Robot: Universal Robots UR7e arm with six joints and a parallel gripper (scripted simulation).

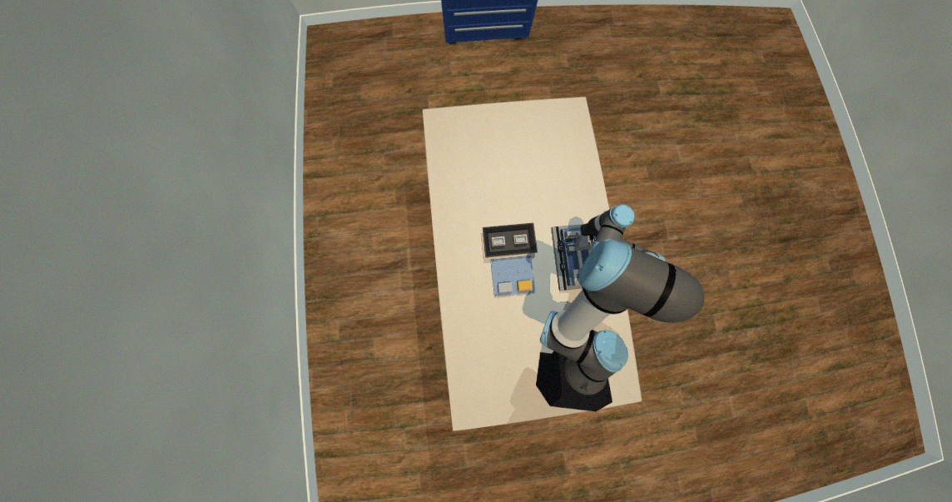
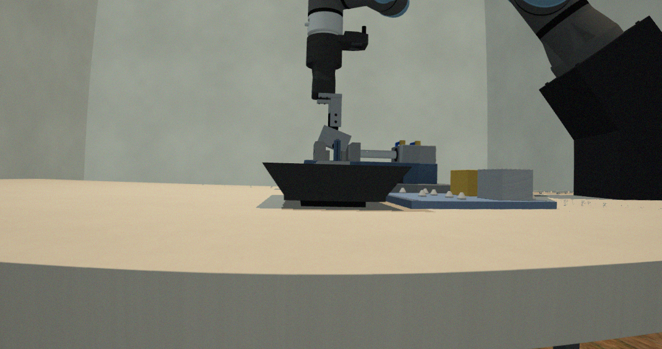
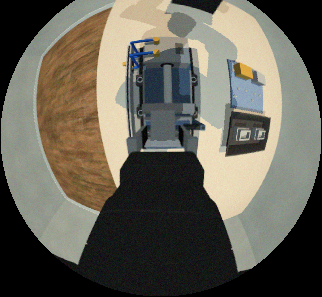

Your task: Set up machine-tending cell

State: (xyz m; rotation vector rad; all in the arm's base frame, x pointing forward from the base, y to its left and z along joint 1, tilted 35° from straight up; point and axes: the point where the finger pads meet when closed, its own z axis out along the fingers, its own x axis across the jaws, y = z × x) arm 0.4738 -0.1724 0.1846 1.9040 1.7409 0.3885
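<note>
The vise is 7 cm behind my hand, 2 cm to the left of it and 11 cm below it. From my hand the other things lie so: hose end block (16 cm behind, 4 cm to the left, 7 cm below); brass blank (13 cm behind, 29 cm to the left, 12 cm below).
</note>
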